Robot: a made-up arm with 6 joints.
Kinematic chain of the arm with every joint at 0, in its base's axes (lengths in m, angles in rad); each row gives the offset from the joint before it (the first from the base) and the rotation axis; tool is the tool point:
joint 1: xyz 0 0 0.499 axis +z
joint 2: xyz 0.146 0 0 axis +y
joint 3: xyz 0 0 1.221 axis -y
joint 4: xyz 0 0 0.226 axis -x
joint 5: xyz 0.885 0 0 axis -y
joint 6: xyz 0.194 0 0 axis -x
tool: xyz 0 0 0
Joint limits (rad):
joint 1: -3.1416..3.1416
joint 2: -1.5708..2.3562
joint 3: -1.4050..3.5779
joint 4: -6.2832..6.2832
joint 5: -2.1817..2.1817
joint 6: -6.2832..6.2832
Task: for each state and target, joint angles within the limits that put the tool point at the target. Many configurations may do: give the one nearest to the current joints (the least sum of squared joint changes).
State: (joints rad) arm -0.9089 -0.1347 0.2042 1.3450 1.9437 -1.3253
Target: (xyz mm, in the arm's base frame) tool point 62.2 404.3 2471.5
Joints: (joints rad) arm -1.2620 -0.4914 0.6863 1.2616 1.7411 -1.3253
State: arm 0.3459 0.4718 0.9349 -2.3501 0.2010 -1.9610
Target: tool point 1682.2 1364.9 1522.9
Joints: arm 0.6901 0.8982 0.9497 -2.3495 0.1330 -1.9610
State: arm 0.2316 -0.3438 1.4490 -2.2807 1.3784 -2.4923
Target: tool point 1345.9 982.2 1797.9
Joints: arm 0.7065 0.5613 0.7702 -2.4273 1.4849 -2.4923
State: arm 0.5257 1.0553 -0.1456 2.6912 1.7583 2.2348
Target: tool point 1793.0 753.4 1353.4
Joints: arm 0.3455 0.8018 0.7381 2.5814 1.4075 2.2348
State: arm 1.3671 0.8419 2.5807 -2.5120 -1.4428 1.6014
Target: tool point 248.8 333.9 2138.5
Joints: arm 0.7655 0.8002 2.6118 -2.7779 -1.4310 1.6014
